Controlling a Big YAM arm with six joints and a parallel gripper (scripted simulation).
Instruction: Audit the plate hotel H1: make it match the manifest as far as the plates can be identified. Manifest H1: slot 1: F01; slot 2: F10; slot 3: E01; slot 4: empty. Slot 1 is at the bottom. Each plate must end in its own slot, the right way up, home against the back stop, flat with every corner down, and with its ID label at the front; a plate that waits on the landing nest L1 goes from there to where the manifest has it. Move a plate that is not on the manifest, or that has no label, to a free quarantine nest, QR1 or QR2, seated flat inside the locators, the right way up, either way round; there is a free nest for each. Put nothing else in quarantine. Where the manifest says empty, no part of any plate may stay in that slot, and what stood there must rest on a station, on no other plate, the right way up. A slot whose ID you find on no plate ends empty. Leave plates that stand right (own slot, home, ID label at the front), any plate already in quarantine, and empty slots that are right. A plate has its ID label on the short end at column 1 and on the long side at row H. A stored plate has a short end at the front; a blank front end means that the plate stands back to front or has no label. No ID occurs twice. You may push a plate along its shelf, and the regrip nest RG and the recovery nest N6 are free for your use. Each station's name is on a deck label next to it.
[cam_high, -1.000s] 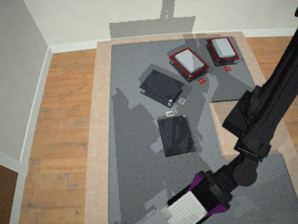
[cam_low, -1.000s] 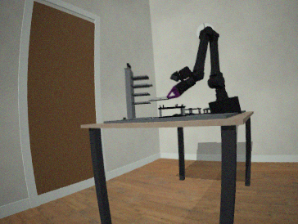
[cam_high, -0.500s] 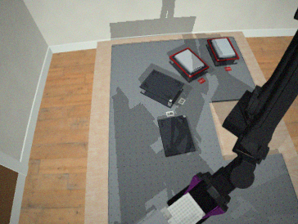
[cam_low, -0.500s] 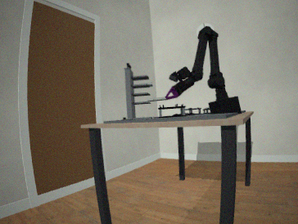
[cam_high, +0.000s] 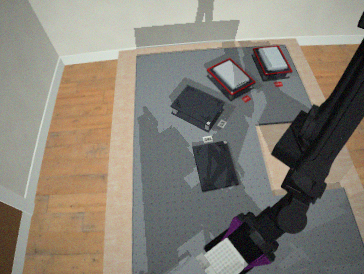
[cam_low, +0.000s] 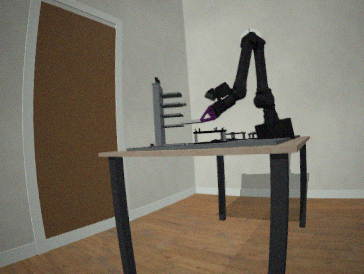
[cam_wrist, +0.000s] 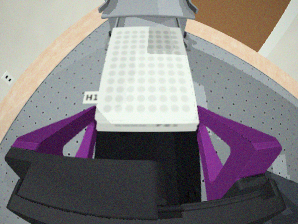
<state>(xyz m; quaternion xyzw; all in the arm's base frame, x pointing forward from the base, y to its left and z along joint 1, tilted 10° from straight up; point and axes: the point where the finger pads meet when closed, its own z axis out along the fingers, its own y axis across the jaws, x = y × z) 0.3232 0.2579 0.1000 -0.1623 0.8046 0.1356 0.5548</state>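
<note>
My hand is 30 mm past the black nest, 20 mm to the left of it and 60 mm above it. The rest, counted from my hand: plate hotel: 200 mm ahead, 90 mm to the left, 40 mm above; then L1 label: 90 mm behind, 450 mm to the right, 120 mm below; then H1 deck label: 40 mm ahead, 120 mm to the left, 120 mm below.
</note>
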